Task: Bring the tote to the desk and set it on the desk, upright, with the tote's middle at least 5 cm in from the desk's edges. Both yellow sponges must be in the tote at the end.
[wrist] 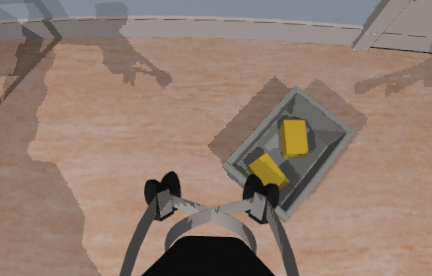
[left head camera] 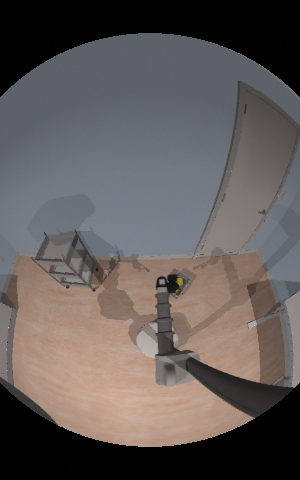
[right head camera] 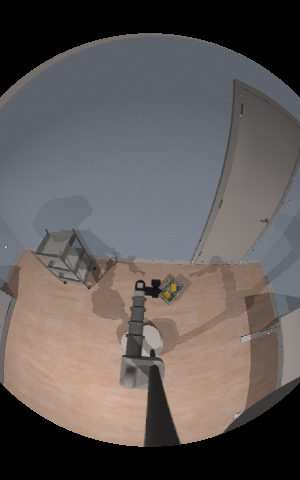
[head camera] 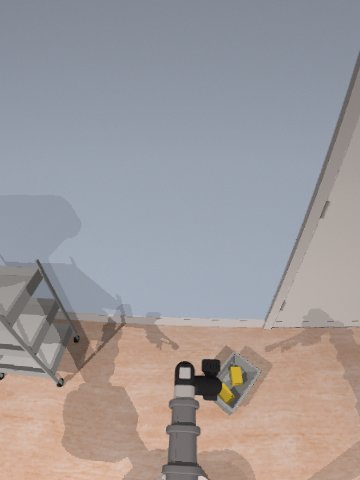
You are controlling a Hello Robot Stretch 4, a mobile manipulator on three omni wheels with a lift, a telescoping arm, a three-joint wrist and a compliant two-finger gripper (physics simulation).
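Pixels of known places: gripper, fingertip midpoint: (wrist: 212, 188); robot's base at its link origin: (left head camera: 156, 338) (right head camera: 142, 341).
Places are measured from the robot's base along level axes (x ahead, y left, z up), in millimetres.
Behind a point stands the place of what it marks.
Note:
The grey tote (head camera: 246, 390) @(x 569, y -351, z 92 mm) (left head camera: 187, 285) @(x 587, y -378, z 93 mm) (right head camera: 179, 292) @(x 585, y -370, z 89 mm) (wrist: 318, 172) @(x 569, y -347, z 91 mm) stands upright on the floor, turned diagonally. Two yellow sponges lie in it: one sponge (head camera: 236, 376) @(x 674, y -318, z 20 mm) (right head camera: 173, 287) @(x 675, y -323, z 20 mm) (wrist: 295, 138) @(x 679, y -319, z 20 mm) towards the far end, the other sponge (head camera: 226, 394) @(x 569, y -247, z 20 mm) (right head camera: 167, 295) @(x 568, y -249, z 20 mm) (wrist: 267, 171) @(x 584, y -236, z 20 mm) towards the near left end. My gripper (wrist: 212, 188) @(x 478, y -88, z 457 mm) is open with nothing between its fingers and points down. In the wrist view its right fingertip overlaps the tote's near left rim and its left fingertip is over floor. The head views hide the fingertips. A pale top at the right edge, apparently the desk (left head camera: 295, 320) @(x -229, y -1280, z 692 mm) (right head camera: 290, 345) @(x -283, y -1282, z 692 mm), shows partly.
A grey three-shelf cart (head camera: 12, 287) @(x 808, y 913, z 634 mm) (left head camera: 57, 248) @(x 758, y 991, z 634 mm) (right head camera: 56, 243) @(x 779, y 1002, z 634 mm) stands at the left near the blue wall (head camera: 175, 175) @(x 1063, y 62, z 1133 mm). A closed door (head camera: 335, 260) @(x 1045, y -835, z 668 mm) (left head camera: 260, 170) @(x 1046, y -985, z 1356 mm) (right head camera: 257, 175) @(x 1045, y -934, z 1341 mm) is behind the tote to the right. A desk leg (left head camera: 265, 320) (right head camera: 257, 336) stands at the right.

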